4 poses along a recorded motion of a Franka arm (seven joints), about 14 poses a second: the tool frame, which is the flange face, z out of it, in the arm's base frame.
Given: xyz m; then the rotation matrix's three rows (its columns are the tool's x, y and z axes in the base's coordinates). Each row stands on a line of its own.
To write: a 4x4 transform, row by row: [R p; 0 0 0 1], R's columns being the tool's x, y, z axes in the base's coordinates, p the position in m. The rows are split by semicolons. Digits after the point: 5 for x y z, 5 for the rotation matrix.
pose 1, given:
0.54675, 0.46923, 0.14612
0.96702, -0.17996, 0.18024
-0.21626, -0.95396, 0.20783
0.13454, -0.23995, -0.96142
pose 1, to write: 0.96702, -0.17996, 0.18024, 0.54675; -0.21626, -0.95396, 0.20783, 0.46923; 0.13454, -0.23995, -0.96142, 0.14612; 0, 0, 0, 1
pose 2, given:
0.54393, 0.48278, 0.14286
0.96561, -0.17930, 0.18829
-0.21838, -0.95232, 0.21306
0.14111, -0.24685, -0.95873
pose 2, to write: 0.96561, -0.17930, 0.18829, 0.54393; -0.21838, -0.95232, 0.21306, 0.48278; 0.14111, -0.24685, -0.95873, 0.14286; 0, 0, 0, 1
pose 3, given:
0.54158, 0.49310, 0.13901
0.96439, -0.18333, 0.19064
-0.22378, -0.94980, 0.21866
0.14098, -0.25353, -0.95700
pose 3, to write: 0.96439, -0.18333, 0.19064, 0.54158; -0.22378, -0.94980, 0.21866, 0.49310; 0.14098, -0.25353, -0.95700, 0.13901; 0, 0, 0, 1
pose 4, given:
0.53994, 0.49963, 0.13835
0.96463, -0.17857, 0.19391
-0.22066, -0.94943, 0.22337
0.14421, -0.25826, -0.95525
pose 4, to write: 0.96463, -0.17857, 0.19391, 0.53994; -0.22066, -0.94943, 0.22337, 0.49963; 0.14421, -0.25826, -0.95525, 0.13835; 0, 0, 0, 1
